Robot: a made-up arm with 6 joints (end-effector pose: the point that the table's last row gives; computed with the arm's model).
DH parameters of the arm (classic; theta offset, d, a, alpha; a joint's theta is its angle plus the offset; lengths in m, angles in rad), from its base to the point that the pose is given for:
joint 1: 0 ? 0.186 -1.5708
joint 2: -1.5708 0 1.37 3.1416
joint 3: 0 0 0.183 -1.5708
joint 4: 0 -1.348 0 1.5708
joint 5: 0 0 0 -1.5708
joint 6: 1.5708 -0.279 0 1.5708
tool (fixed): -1.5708 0 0 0
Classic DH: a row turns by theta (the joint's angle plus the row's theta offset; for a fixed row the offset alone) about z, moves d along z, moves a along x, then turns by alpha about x.
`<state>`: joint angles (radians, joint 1 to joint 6).
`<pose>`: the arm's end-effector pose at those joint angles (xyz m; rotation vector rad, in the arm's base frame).
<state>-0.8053 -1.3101 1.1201 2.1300 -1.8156 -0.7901</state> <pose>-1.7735 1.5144 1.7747 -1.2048 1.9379 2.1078</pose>
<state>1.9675 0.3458 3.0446 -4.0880 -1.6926 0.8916</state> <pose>0.4718 -0.5448 2.3733 0.1442 0.6325 0.1500</pose>
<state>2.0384 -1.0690 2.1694 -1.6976 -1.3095 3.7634</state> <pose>0.8465 -2.2696 1.1386 0.5680 -1.0086 -2.2827</pose>
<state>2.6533 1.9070 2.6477 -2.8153 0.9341 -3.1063</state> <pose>-2.2769 1.2909 1.3808 -0.3233 -0.2555 2.3861</pose>
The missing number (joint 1, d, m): 0.833
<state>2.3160 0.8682 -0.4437 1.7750 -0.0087 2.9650</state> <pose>-1.2361 1.3432 0.1925 -0.4064 1.5613 0.8070</pose>
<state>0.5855 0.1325 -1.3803 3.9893 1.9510 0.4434</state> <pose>0.4830 0.0872 0.9493 -0.5858 0.0910 -1.7490</pose>
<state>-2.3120 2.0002 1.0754 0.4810 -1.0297 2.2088</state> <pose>-1.6389 -1.6267 -0.9460 0.2323 1.5630 0.5834</pose>
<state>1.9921 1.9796 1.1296 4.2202 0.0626 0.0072</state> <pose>-1.0688 2.4226 -0.8182 0.5884 1.7628 0.4571</pose>
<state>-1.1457 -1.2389 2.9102 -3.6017 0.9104 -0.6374</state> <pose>-0.7079 1.8009 0.0026 0.5566 0.8058 1.4542</pose>
